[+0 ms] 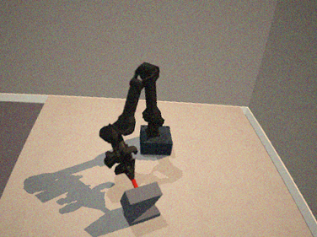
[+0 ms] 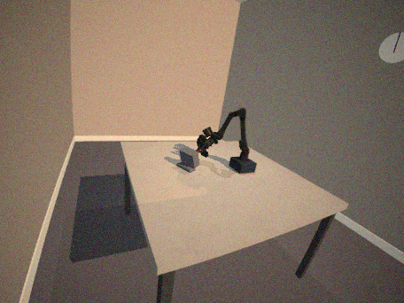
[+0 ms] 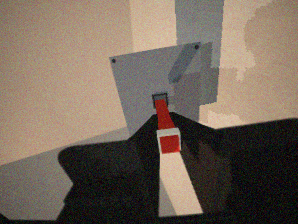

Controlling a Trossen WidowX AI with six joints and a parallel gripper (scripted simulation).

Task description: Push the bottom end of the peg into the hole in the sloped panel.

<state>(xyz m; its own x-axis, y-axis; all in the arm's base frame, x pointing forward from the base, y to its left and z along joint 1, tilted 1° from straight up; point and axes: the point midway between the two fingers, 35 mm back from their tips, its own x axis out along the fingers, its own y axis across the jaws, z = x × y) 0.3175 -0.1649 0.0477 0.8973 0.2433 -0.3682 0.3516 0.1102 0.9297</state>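
My gripper tip is now 7 cm short of the grey sloped panel, 2 cm to the right of it and 3 cm above it. Also, from my gripper tip: red square peg 2 cm behind, 1 cm above.
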